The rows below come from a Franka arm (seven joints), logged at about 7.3 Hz.
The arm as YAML. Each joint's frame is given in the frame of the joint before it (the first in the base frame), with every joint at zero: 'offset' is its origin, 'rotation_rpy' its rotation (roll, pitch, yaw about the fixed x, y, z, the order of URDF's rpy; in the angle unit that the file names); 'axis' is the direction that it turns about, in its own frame. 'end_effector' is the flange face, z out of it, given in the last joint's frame.
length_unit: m
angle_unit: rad
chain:
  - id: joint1
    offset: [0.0, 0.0, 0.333]
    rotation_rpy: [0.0, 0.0, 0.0]
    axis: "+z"
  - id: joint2
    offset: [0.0, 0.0, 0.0]
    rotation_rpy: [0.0, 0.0, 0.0]
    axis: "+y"
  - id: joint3
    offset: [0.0, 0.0, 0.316]
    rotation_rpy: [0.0, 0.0, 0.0]
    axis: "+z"
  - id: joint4
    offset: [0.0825, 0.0, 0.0]
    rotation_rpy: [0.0, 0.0, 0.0]
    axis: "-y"
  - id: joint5
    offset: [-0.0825, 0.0, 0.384]
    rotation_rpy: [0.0, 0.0, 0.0]
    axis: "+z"
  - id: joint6
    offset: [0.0, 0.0, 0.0]
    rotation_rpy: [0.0, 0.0, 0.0]
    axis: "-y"
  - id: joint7
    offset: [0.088, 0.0, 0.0]
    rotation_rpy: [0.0, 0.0, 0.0]
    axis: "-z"
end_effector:
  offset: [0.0, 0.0, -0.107]
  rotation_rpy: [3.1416, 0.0, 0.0]
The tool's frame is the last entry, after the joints.
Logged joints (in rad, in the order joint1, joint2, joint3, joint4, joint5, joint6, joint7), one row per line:
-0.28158 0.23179 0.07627 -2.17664 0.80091 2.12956 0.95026
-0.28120 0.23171 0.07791 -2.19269 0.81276 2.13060 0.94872
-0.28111 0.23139 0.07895 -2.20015 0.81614 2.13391 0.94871
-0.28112 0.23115 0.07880 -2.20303 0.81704 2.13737 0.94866
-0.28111 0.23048 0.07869 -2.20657 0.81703 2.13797 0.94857
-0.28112 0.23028 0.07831 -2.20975 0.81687 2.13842 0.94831
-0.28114 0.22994 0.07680 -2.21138 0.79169 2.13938 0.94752
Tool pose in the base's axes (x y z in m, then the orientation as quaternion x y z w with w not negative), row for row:
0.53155 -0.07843 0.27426 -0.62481 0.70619 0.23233 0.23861
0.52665 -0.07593 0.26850 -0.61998 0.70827 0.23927 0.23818
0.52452 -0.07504 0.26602 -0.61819 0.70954 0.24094 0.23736
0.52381 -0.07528 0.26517 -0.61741 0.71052 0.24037 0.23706
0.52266 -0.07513 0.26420 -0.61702 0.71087 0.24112 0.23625
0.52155 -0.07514 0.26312 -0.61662 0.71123 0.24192 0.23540
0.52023 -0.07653 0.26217 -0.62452 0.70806 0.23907 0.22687
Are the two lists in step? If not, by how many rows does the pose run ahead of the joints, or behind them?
They are in step.
